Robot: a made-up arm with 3 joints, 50 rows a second.
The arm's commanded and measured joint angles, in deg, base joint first. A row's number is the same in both.
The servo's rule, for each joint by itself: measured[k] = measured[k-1] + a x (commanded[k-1-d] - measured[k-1]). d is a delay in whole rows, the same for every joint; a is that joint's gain. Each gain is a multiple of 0.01, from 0.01 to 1. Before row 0 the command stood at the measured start. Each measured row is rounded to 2 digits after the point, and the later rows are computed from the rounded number. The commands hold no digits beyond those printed.
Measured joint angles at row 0:
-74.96, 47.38, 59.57
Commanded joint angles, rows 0 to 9:
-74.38, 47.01, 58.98
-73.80, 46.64, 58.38
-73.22, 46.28, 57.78
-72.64, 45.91, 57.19
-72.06, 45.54, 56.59
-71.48, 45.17, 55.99
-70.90, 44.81, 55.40
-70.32, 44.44, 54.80
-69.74, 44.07, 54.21
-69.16, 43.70, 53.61
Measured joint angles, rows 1 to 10:
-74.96, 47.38, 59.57
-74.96, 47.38, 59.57
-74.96, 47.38, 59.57
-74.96, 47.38, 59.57
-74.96, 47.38, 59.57
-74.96, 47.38, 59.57
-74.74, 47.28, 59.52
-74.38, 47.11, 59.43
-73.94, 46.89, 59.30
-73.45, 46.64, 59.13
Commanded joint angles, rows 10 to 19:
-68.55, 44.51, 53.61
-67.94, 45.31, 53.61
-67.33, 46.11, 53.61
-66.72, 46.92, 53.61
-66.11, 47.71, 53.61
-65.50, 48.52, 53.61
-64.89, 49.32, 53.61
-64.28, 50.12, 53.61
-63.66, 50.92, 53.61
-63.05, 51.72, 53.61
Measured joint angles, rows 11 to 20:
-72.92, 46.35, 58.93
-72.37, 46.04, 58.69
-71.81, 45.72, 58.43
-71.24, 45.39, 58.14
-70.67, 45.05, 57.83
-70.10, 44.70, 57.49
-69.51, 44.65, 57.18
-68.91, 44.82, 56.89
-68.31, 45.16, 56.63
-67.71, 45.62, 56.39

